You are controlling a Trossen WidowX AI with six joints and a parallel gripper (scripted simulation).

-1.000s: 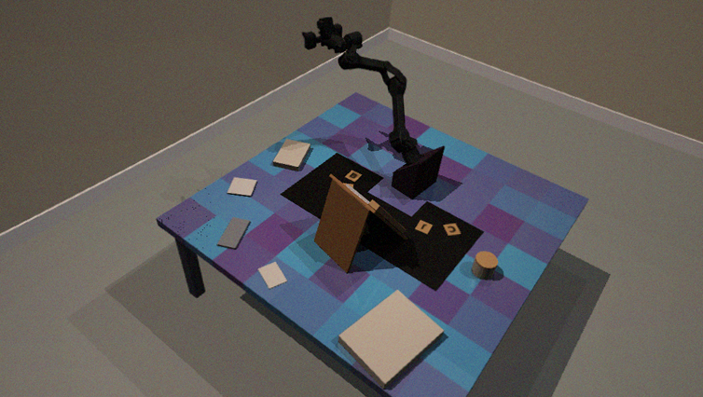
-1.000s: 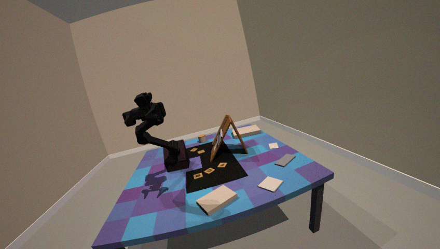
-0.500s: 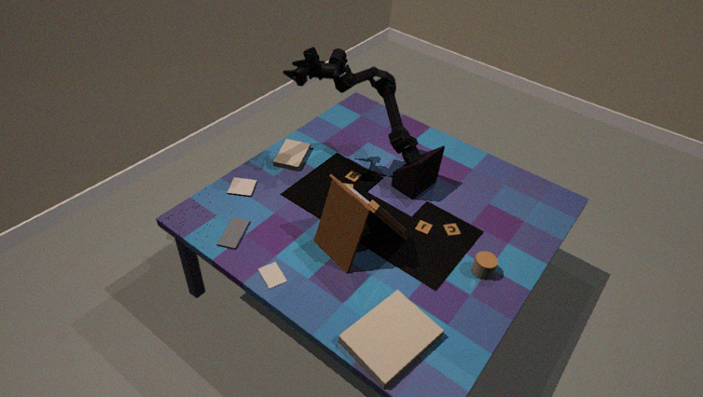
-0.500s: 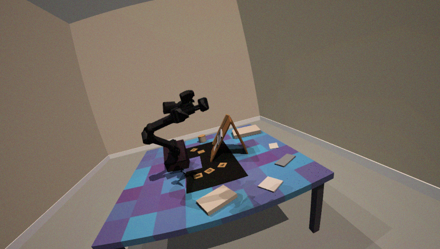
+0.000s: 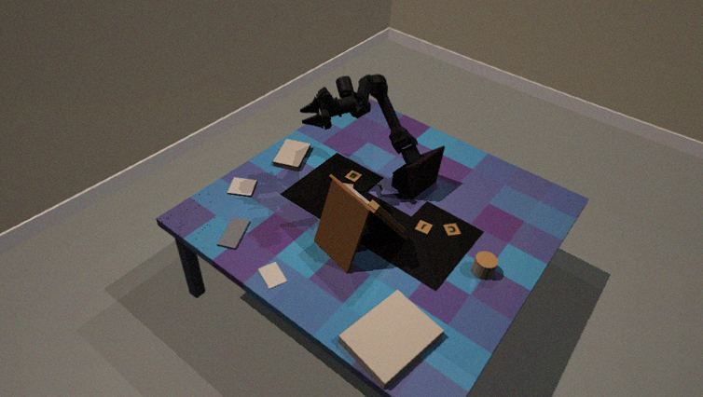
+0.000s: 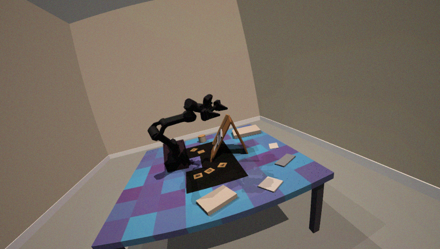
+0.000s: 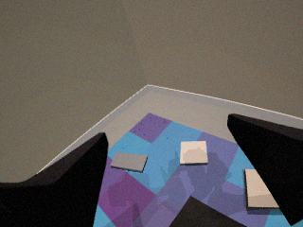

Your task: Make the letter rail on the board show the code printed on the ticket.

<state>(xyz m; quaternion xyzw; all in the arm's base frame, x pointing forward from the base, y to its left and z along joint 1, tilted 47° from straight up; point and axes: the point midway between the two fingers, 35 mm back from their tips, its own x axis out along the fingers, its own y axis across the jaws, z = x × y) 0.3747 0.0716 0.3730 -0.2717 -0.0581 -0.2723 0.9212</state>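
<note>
The tan letter tile is 18 cm behind my gripper tip, 8 cm to the left of it and 40 cm below it. Round my gripper tip: ticket 12 cm behind, 32 cm to the left, 32 cm below; then black mat 23 cm behind, 27 cm to the left, 40 cm below; then grey card 34 cm ahead, 40 cm below.
</note>
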